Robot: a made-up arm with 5 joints. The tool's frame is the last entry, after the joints.
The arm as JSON. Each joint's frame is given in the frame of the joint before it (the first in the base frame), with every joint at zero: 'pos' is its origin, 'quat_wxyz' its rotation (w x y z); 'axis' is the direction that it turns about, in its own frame. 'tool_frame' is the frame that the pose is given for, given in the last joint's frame.
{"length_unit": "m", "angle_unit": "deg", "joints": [
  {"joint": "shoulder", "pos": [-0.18, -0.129, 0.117], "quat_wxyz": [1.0, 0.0, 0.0, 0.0], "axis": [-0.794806, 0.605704, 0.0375]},
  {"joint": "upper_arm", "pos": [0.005, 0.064, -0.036], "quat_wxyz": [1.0, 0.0, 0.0, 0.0], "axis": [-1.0, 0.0, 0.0]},
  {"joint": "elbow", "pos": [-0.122, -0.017, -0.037], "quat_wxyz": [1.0, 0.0, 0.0, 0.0], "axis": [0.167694, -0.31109, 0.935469]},
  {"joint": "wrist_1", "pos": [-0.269, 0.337, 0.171], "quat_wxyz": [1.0, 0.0, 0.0, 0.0], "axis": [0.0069, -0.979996, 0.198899]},
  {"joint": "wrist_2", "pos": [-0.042, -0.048, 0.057], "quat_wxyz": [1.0, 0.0, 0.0, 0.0], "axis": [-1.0, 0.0, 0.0]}
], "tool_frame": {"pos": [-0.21, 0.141, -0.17], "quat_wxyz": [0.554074, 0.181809, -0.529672, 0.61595]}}
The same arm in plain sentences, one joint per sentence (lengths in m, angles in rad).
The arm has five revolute joints in a row. What follows holds with every joint at zero, and every direction is one of the base frame's.
The first joint lies 0.1800 m along -x and 0.1290 m along -y and 0.1170 m along +z from the base frame's origin and turns about the direction (-0.794806, 0.605704, 0.0375).
The second joint lies 0.0050 m along +x and 0.0640 m along +y and 0.0360 m along -z from the first joint and turns about -x.
The third joint lies 0.1220 m along -x and 0.0170 m along -y and 0.0370 m along -z from the second joint and turns about the direction (0.167694, -0.31109, 0.935469).
The fourth joint lies 0.2690 m along -x and 0.3370 m along +y and 0.1710 m along +z from the third joint and turns about the direction (0.0069, -0.979996, 0.198899).
The fifth joint lies 0.0420 m along -x and 0.0480 m along -y and 0.0570 m along +z from the fourth joint and turns about -x.
The tool frame, which is the frame that the pose is given for, lies 0.2100 m along -x and 0.1410 m along +y and 0.1700 m along -z from the fifth joint; its axes are the base frame's turned by roll -0.8801, pitch -0.9457 and yaw 2.1492 rad (as in URDF: about the fixed x, then y, then z).

